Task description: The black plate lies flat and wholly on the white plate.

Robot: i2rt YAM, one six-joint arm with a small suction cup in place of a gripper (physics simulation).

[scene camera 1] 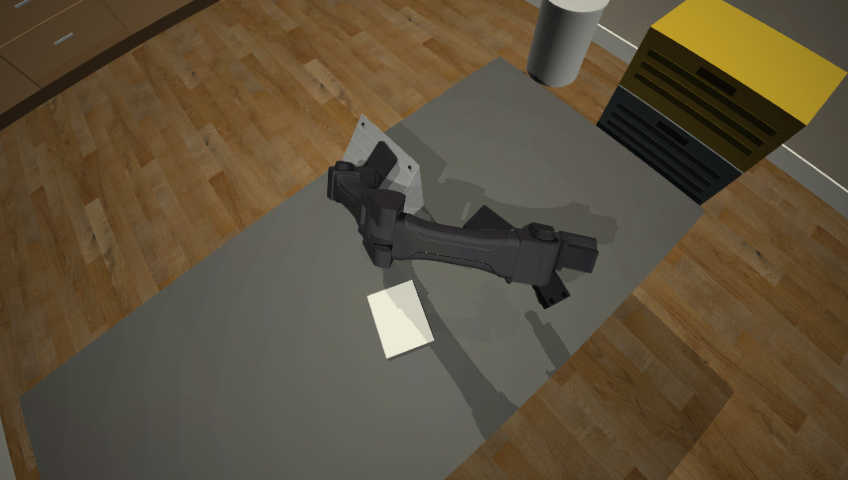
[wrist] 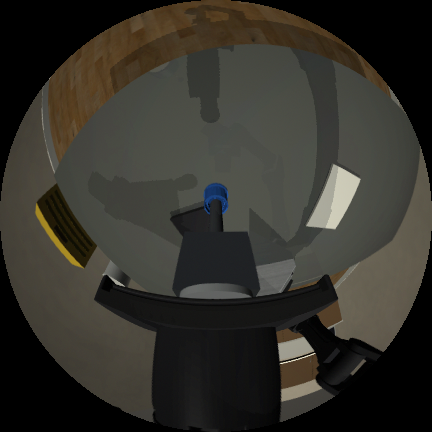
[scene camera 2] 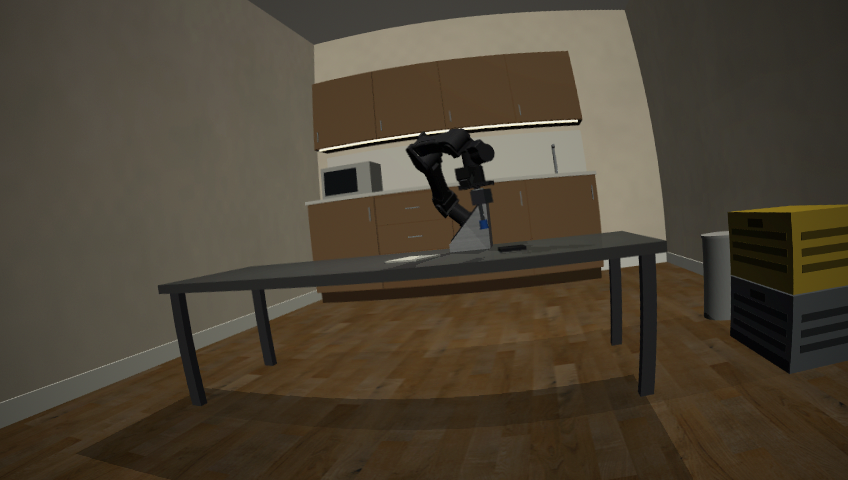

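Where they show: hand at its tool point: (wrist: 215, 193) (scene camera 2: 484, 228); arm's base at its link origin: (scene camera 1: 371, 178) (scene camera 2: 468, 221).
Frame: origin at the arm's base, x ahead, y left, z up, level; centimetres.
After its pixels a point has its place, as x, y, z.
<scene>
The black plate (scene camera 1: 487, 218) {24.2, 20.3, -9.7} (scene camera 2: 511, 247) {31.6, 19.6, -9.7} (wrist: 190, 219) {32.1, 20.1, -9.7} lies flat on the table, apart from the white plate; the arm partly covers it in the first scene view, and the cup and its mount partly cover it in the wrist view. The white plate (scene camera 1: 401, 321) {33.1, -14.4, -10.1} (scene camera 2: 410, 259) {39.5, -13.0, -10.1} (wrist: 335, 197) {33.3, -13.6, -10.1} lies flat on the table, partly in the arm's shadow. My gripper, a blue suction cup (scene camera 2: 483, 224) (wrist: 216, 192), points down and hangs above the table, clear of both plates. It is shut with no plate on it. The arm hides the cup in the first scene view.
The grey table (scene camera 1: 178, 356) {6.7, -67.1, -10.7} (scene camera 2: 285, 276) {64.6, -47.4, -10.7} carries the arm's grey metal bracket (scene camera 1: 411, 185) {10.2, 6.0, 3.4} (scene camera 2: 470, 239) {10.6, 1.9, -6.6}, close to the black plate. A yellow crate (scene camera 1: 749, 41) (scene camera 2: 761, 243) on a dark crate and a pale bin (scene camera 1: 562, 50) (scene camera 2: 715, 279) stand on the floor beyond the table.
</scene>
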